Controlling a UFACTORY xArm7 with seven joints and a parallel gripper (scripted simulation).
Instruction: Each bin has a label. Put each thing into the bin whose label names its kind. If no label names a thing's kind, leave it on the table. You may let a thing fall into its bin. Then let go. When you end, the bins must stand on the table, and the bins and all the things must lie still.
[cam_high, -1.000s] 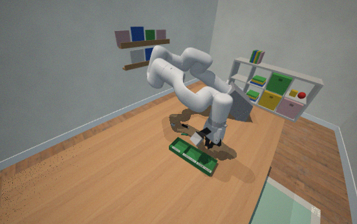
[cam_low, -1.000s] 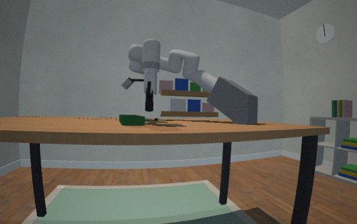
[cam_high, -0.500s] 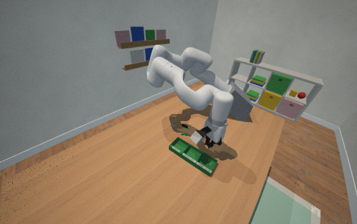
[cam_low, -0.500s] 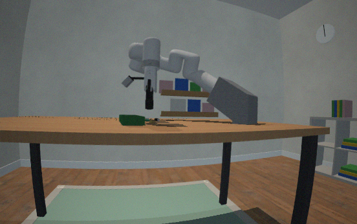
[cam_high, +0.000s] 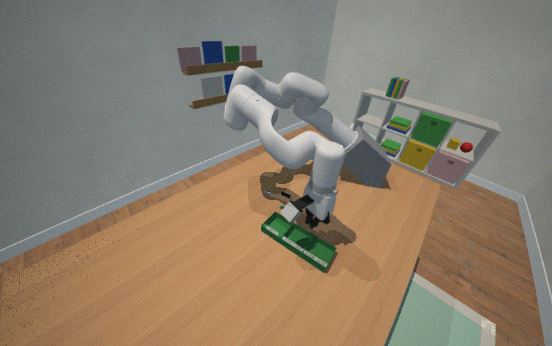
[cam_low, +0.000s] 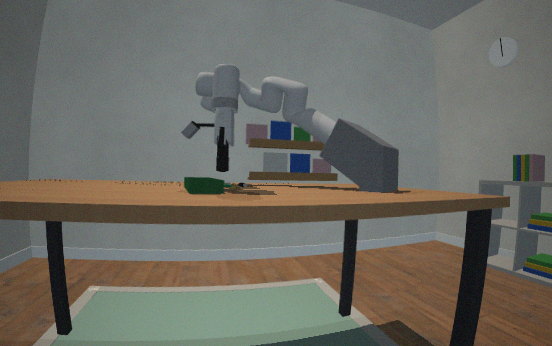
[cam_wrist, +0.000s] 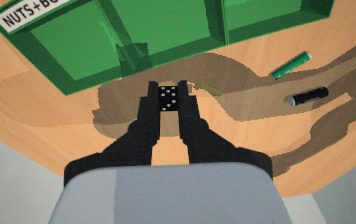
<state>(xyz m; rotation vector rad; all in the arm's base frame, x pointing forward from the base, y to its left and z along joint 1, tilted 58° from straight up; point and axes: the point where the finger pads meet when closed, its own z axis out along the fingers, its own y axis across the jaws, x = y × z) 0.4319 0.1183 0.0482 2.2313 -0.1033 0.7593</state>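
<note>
The white-grey piece is 250 mm to the right of my hand, 80 mm behind it and 70 mm below it. The rest, counted from my hand: black die (10 mm below); yellow piece (70 mm below, 50 mm behind, 30 mm to the right); green battery (130 mm to the right, 70 mm below, 50 mm behind).
</note>
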